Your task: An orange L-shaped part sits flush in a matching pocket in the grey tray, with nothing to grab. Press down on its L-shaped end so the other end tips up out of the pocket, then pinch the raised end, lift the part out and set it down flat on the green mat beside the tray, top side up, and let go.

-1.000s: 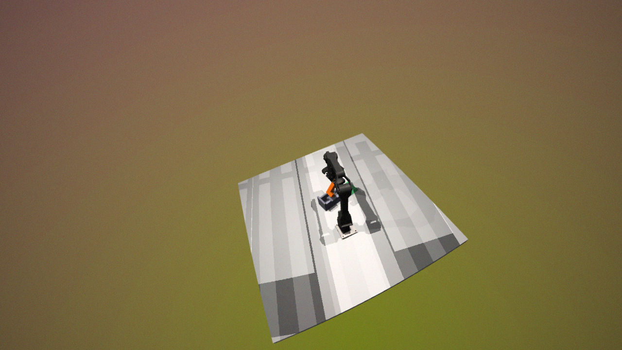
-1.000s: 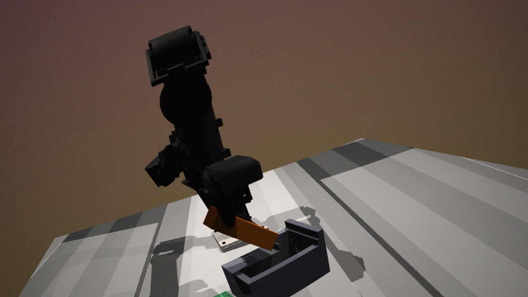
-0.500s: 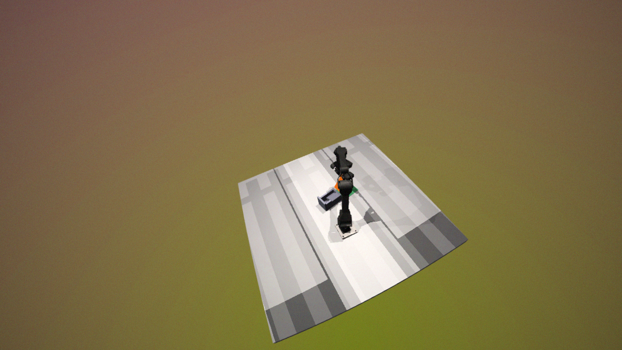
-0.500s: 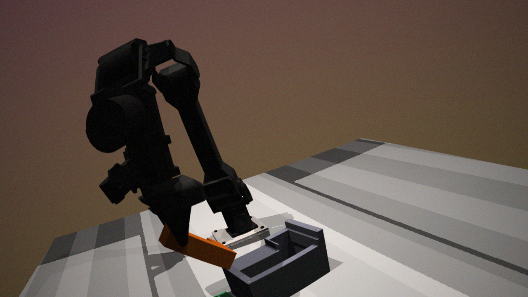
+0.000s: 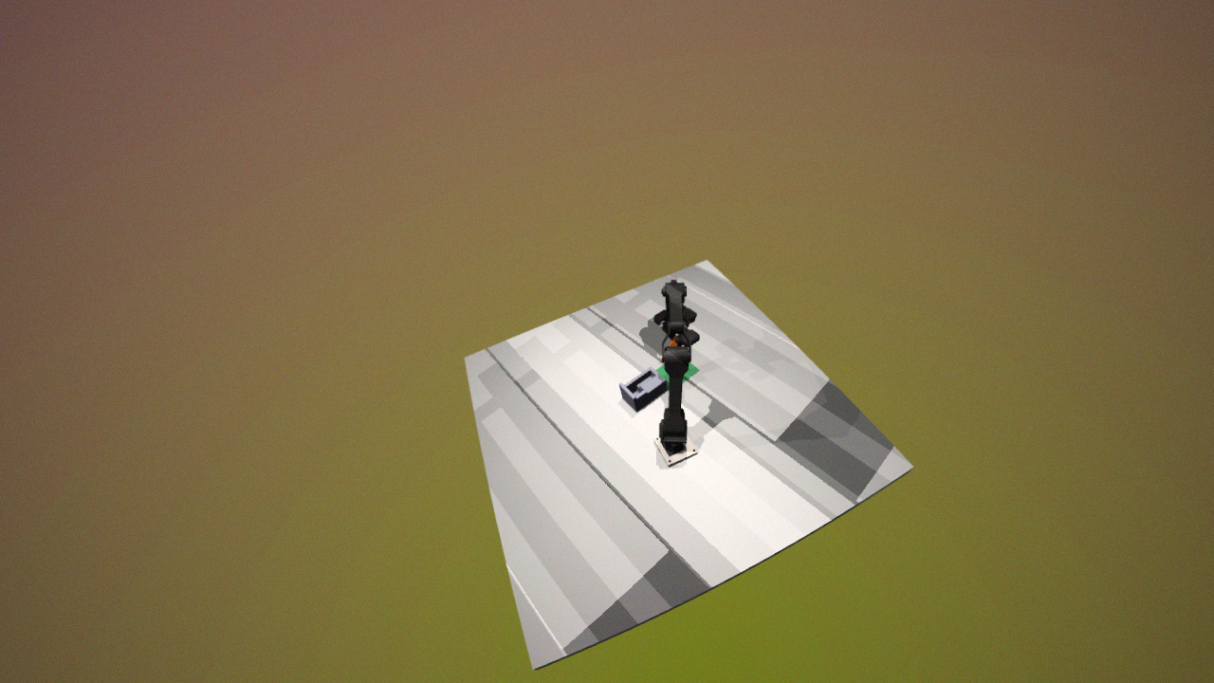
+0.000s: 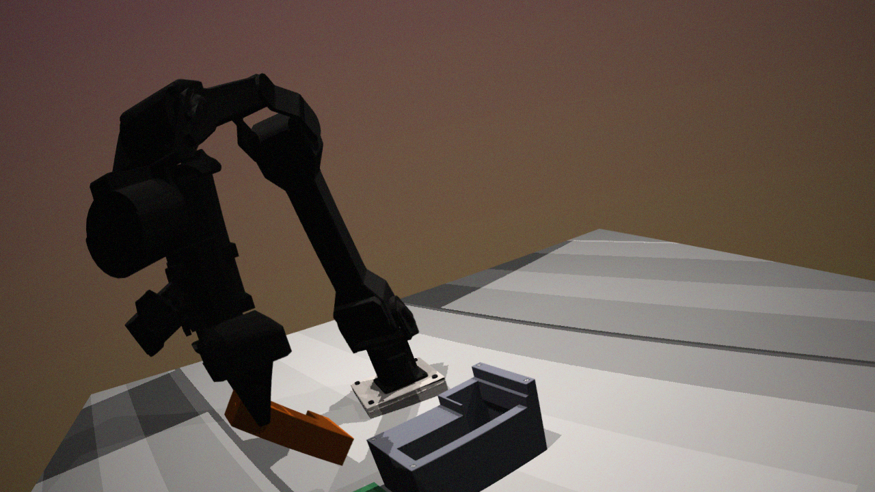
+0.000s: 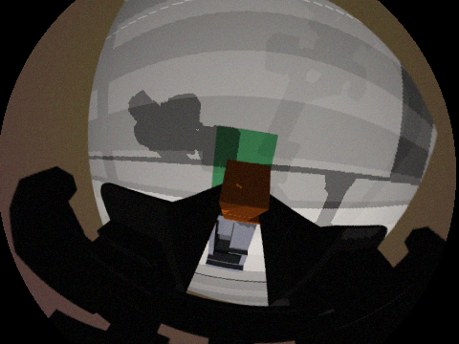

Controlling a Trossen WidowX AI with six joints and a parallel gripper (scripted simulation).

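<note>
The green mat is 20 mm to the left of my gripper tip and 170 mm below it. The rest, counted from my gripper tip: orange L-shaped part: 20 mm behind, 30 mm to the left, 30 mm below.
</note>
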